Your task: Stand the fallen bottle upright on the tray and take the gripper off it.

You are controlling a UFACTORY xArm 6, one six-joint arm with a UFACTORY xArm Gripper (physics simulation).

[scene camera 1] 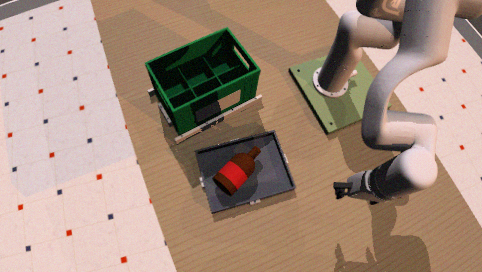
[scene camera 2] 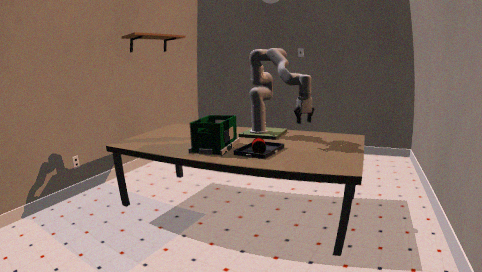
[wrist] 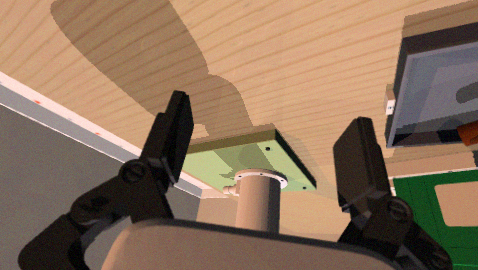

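Where they show: gripper, between the fingertips: (scene camera 1: 354,196) (scene camera 2: 303,122) (wrist: 267,119); arm's base, origin of its link: (scene camera 1: 329,82) (scene camera 2: 258,131) (wrist: 260,178).
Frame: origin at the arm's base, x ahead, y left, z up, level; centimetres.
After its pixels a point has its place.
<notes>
The brown bottle (scene camera 1: 235,172) {x 44.2, y 17.1, z 5.6 cm} (scene camera 2: 259,145) {x 48.8, y 18.7, z 3.4 cm} with a red label lies on its side in the dark grey tray (scene camera 1: 275,172) {x 32.1, y 20.2, z -1.7 cm} (wrist: 435,85) {x 32.4, y 19.0, z -1.7 cm}. In scene camera 1 its neck points to the upper right, towards the robot's base. Part of the brown bottle (wrist: 469,134) {x 35.0, y 13.8, z 2.6 cm} shows at the right edge of the wrist view. My gripper (scene camera 1: 338,190) (scene camera 2: 304,120) {x 20.3, y 37.4, z 11.8 cm} (wrist: 267,119) {x 20.3, y 37.4, z 11.8 cm} is open and empty. It hangs high above the table, well to the right of the tray in both scene views, apart from the bottle.
A green crate (scene camera 1: 186,117) {x 50.5, y -2.1, z 9.0 cm} (scene camera 2: 202,140) {x 55.0, y -12.7, z 5.4 cm} (wrist: 420,215) {x 29.7, y -4.4, z 7.9 cm} with compartments stands beside the tray, with pale rails along its foot. The arm's base stands on a green plate (scene camera 1: 317,107) {x 9.4, y 6.8, z 0.0 cm} (scene camera 2: 275,132) {x -0.8, y 12.1, z 0.0 cm} (wrist: 210,165) {x -7.5, y 10.2, z 0.0 cm}. The tray has a low raised rim. A wall shelf (scene camera 2: 155,36) is at the back left.
</notes>
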